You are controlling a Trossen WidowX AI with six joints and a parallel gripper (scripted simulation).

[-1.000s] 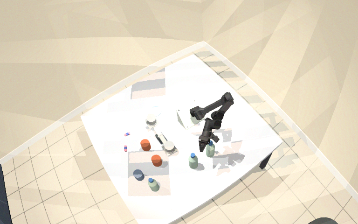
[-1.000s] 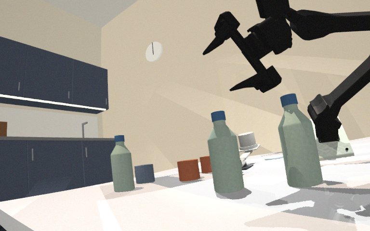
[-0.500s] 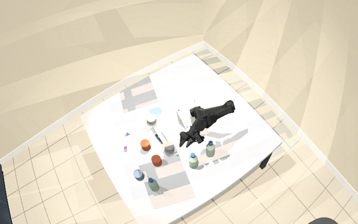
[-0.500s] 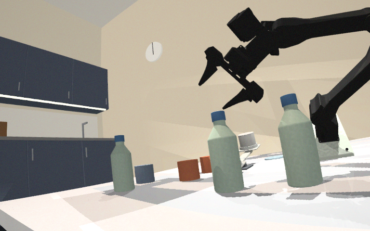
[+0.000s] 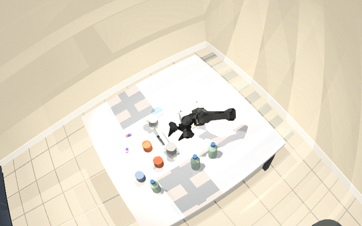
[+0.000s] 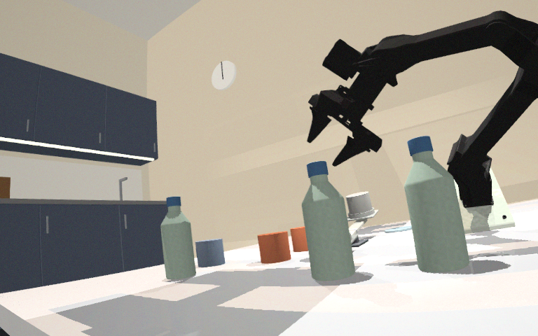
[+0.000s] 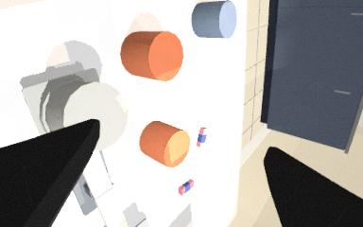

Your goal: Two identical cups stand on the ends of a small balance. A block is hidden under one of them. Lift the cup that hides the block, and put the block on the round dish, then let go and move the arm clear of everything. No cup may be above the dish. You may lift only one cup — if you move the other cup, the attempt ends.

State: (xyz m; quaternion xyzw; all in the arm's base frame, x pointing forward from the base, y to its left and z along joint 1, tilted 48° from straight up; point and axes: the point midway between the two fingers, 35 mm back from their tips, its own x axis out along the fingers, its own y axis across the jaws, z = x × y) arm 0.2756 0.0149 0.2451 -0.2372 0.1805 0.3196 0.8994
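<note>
The grey block lies 180 mm below my gripper tip, 40 mm to the right of it and 20 mm ahead of it. The rest, counted from my gripper tip: blue cup (340 mm ahead, 180 mm below, 60 mm to the left); then balance (180 mm below, 170 mm to the right, 20 mm ahead); then grey cup (310 mm to the right, 110 mm below, 20 mm ahead).
</note>
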